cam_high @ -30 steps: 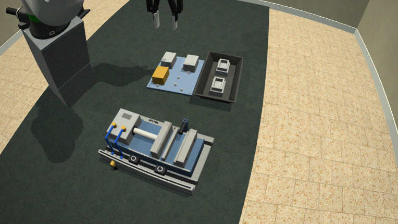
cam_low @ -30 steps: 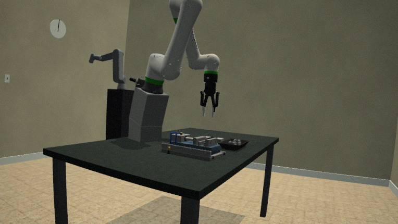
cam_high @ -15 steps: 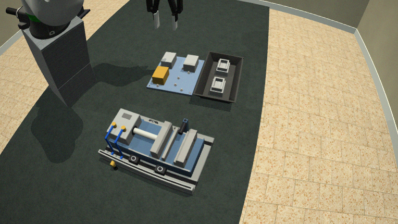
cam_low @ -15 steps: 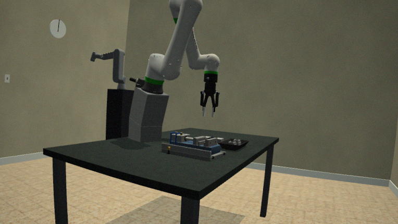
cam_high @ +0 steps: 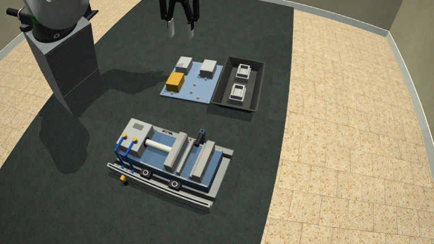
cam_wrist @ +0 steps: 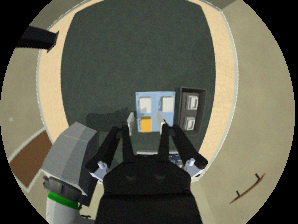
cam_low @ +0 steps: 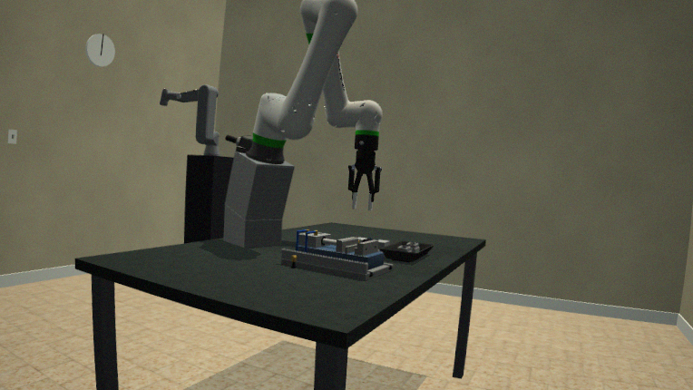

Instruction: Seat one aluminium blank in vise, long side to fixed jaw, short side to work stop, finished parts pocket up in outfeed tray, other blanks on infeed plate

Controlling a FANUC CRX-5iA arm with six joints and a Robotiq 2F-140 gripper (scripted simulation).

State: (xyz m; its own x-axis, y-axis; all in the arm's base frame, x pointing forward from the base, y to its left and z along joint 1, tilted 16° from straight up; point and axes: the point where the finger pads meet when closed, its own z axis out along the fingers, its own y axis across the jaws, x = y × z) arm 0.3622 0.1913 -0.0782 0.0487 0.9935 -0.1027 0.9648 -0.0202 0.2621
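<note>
The aluminium blank is 16 cm below my hand. Also, from my hand: brass blank: 9 cm to the right, 16 cm below; then blue work stop: 14 cm ahead, 31 cm to the right, 13 cm below; then hose block: 3 cm behind, 36 cm to the right, 11 cm below.
</note>
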